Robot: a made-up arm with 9 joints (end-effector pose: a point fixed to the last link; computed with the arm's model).
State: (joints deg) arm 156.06 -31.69 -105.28 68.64 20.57 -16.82 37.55 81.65 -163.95
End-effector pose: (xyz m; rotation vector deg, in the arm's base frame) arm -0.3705 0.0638 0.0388 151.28 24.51 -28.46
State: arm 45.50 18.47 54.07 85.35 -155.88 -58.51 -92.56 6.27 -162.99
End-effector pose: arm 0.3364 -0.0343 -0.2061 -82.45 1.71 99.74
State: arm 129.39 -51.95 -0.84 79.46 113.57 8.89 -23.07 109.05 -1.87
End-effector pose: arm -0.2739 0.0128 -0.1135 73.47 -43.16 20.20
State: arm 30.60 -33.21 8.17 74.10 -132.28 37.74 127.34 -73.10 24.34
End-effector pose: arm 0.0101 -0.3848 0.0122 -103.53 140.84 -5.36
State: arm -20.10 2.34 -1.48 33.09 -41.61 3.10 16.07 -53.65 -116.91
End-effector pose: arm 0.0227 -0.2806 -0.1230 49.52 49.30 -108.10
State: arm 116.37 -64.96 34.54 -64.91 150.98 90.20 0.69 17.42 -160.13
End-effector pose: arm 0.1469 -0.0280 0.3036 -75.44 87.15 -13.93
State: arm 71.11 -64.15 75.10 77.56 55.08 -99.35 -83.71 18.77 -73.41
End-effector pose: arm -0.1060 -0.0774 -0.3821 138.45 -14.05 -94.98
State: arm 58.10 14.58 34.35 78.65 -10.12 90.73 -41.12 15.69 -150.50
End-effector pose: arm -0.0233 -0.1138 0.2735 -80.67 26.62 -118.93
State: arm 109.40 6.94 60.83 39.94 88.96 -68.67 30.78 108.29 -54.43
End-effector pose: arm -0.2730 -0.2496 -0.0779 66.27 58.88 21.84
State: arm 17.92 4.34 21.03 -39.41 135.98 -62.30 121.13 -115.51 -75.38
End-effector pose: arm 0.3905 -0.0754 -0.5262 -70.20 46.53 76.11
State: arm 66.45 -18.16 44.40 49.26 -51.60 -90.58 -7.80 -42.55 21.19
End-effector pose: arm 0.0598 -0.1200 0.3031 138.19 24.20 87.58
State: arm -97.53 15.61 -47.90 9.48 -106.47 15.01 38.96 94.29 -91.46
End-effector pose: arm -0.1501 -0.1244 0.5485 -10.70 74.21 -156.41
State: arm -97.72 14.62 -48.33 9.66 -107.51 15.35 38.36 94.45 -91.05
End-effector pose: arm -0.1522 -0.1188 0.5473 -10.74 72.91 -155.86
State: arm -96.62 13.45 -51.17 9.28 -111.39 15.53 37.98 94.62 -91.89
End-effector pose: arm -0.1508 -0.1107 0.5460 -9.27 73.40 -152.20
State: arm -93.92 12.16 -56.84 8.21 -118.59 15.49 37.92 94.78 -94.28
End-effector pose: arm -0.1450 -0.1008 0.5437 -6.56 75.46 -144.70
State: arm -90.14 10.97 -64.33 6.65 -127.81 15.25 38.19 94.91 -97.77
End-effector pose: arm -0.1356 -0.0915 0.5385 -3.76 77.66 -134.62
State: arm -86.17 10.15 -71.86 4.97 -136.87 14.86 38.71 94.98 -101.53
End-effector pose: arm -0.1247 -0.0852 0.5308 -1.85 79.12 -124.41
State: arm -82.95 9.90 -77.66 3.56 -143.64 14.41 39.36 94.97 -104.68
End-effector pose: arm -0.1149 -0.0830 0.5233 -0.77 80.06 -116.57
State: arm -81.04 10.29 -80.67 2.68 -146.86 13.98 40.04 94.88 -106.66
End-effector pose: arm -0.1082 -0.0843 0.5195 0.06 81.20 -112.51
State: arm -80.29 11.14 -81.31 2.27 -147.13 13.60 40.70 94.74 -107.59
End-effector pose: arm -0.1048 -0.0879 0.5198 0.99 82.78 -111.60
